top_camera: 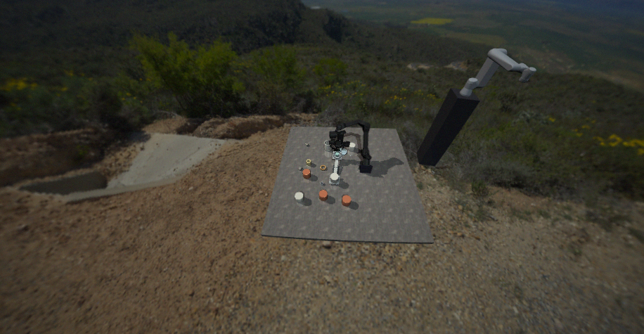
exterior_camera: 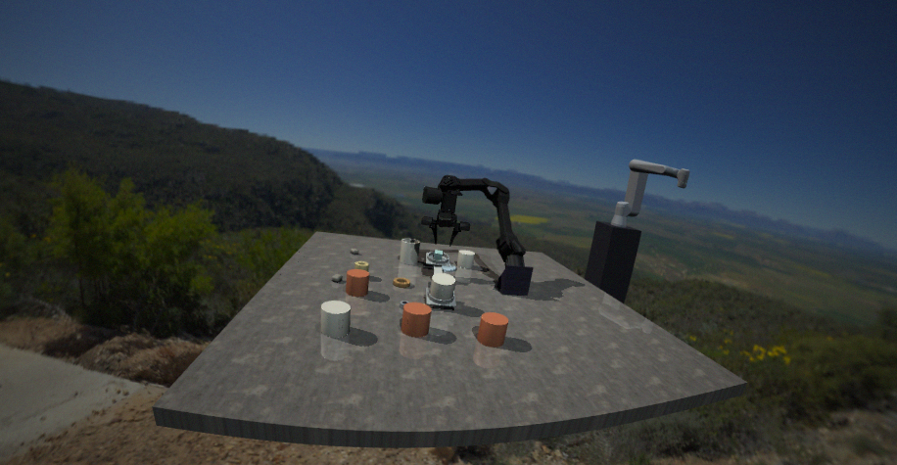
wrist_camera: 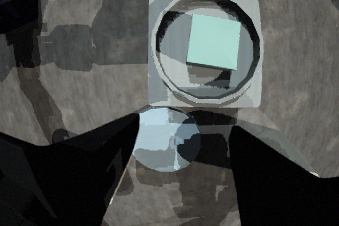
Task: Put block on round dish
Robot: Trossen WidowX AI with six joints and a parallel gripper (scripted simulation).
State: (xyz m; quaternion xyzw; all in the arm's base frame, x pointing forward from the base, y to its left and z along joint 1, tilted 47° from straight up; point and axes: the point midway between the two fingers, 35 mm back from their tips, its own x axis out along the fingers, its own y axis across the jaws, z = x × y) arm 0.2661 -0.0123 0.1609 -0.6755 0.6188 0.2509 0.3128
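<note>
Right now the teal block is 1 cm ahead of my gripper tip, 5 cm to the left of it and 3 cm below it. From my gripper tip the other things lie so: grey balance 1 cm ahead, 17 cm to the left, 8 cm below; round dish 2 cm behind, 8 cm to the right, 11 cm below.
</note>
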